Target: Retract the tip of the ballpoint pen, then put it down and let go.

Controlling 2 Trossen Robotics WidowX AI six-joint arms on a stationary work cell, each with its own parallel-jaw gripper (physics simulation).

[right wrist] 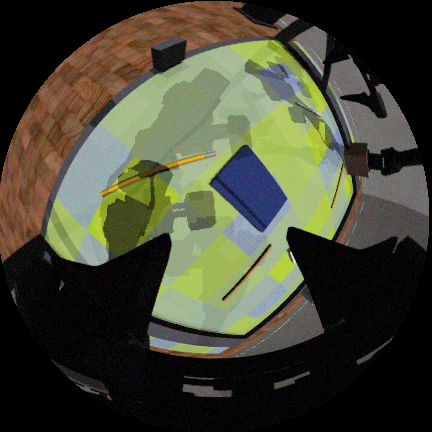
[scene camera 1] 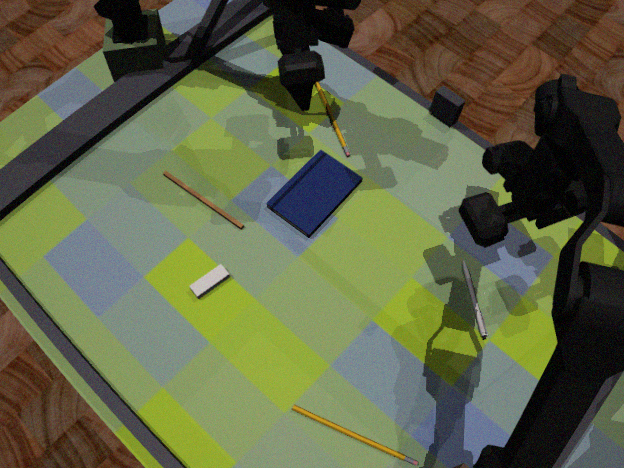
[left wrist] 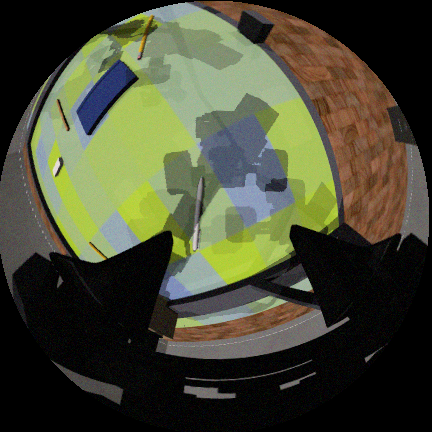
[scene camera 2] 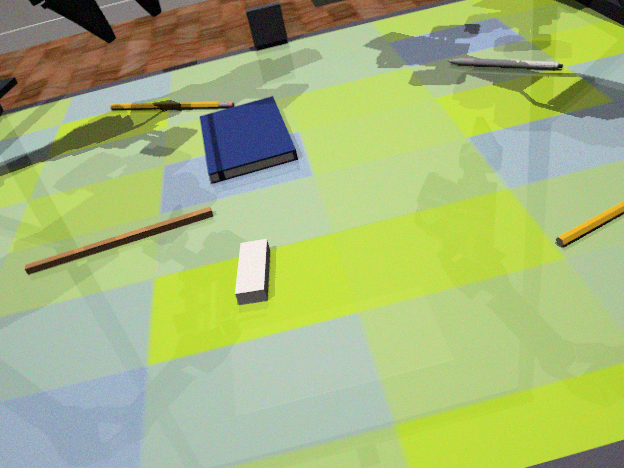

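Pixels of known places: left gripper, fingertip midpoint: [right wrist: 332,79] [scene camera 1: 511,235] [left wrist: 233,233]; right gripper, fingertip midpoint: [right wrist: 230,236] [scene camera 1: 302,95] [scene camera 2: 134,28]; left arm's base at its link origin: [right wrist: 368,159] [left wrist: 147,331]; right arm's base at its link origin: [scene camera 1: 130,29].
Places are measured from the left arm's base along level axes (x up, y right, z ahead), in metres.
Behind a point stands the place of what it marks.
The ballpoint pen [scene camera 1: 474,299] {x -0.096, y 0.285, z 0.162 m} [scene camera 2: 506,63] {x -0.098, y 0.282, z 0.163 m} [left wrist: 198,215] {x -0.097, y 0.294, z 0.166 m} [right wrist: 308,109] {x -0.098, y 0.292, z 0.177 m}, slim and silvery grey, lies flat on the checkered mat. Its tapered end points up in scene camera 1, its dark button end down; whether the tip is out is too small to tell. My left gripper [left wrist: 233,233] {x 0.013, y 0.347, z 0.172 m} is open and empty, above the mat by the pen. In the left wrist view the pen lies ahead, nearer the picture-left fingertip; a gap shows between them. My right gripper [right wrist: 230,236] {x 0.025, y 0.340, z 0.553 m} [scene camera 2: 132,26] {x 0.025, y 0.340, z 0.553 m} is open and empty, over the far side near a yellow pencil, far from the pen.
A dark blue notebook [scene camera 1: 315,193] {x -0.092, y 0.270, z 0.467 m} [scene camera 2: 249,136] {x -0.092, y 0.259, z 0.467 m} lies mid-mat. A yellow pencil [scene camera 1: 344,142] {x -0.097, y 0.385, z 0.497 m} lies beyond it, another pencil [scene camera 1: 352,432] {x -0.097, y 0.011, z 0.183 m} near the bottom. A brown stick [scene camera 1: 201,198] {x -0.097, y 0.144, z 0.606 m} and a white eraser [scene camera 1: 209,281] {x -0.093, y 0.046, z 0.489 m} lie at picture left. A dark block [scene camera 1: 446,106] {x -0.063, y 0.545, z 0.396 m} stands at the far edge.
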